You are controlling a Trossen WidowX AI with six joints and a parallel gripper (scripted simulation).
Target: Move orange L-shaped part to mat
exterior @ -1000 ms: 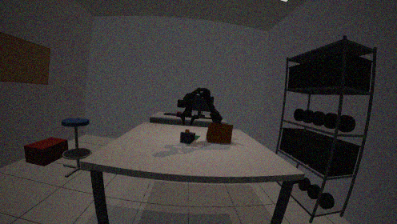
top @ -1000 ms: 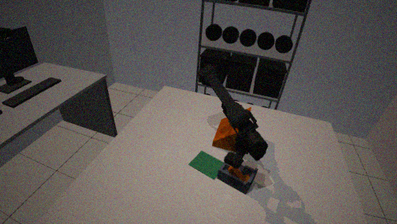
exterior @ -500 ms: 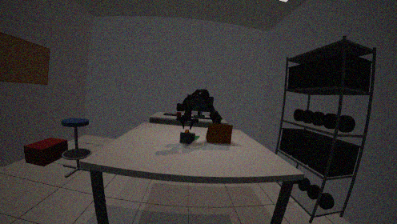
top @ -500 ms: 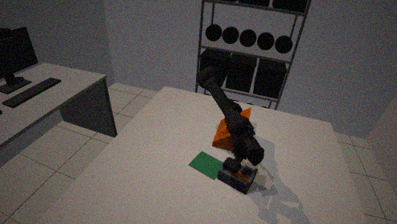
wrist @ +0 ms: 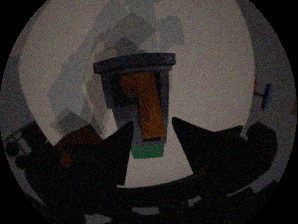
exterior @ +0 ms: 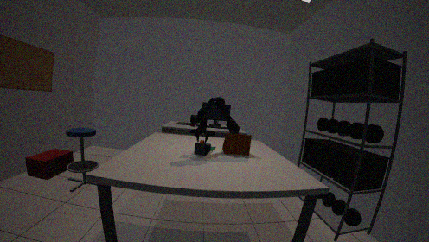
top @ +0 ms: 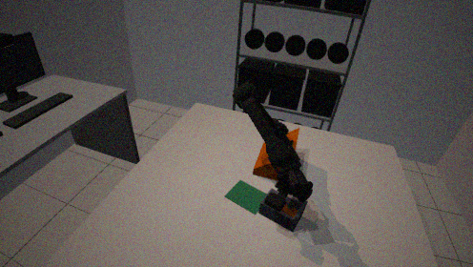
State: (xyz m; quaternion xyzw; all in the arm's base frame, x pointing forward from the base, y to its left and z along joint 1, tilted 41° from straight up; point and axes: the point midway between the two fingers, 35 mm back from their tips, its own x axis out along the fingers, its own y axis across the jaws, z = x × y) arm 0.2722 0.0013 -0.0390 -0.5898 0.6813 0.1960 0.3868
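The orange L-shaped part is 40 mm to the left of my gripper tip, 40 mm below it and 10 mm behind it. From my gripper tip the other things lie so: green mat 140 mm to the right, 90 mm below, 60 mm behind.
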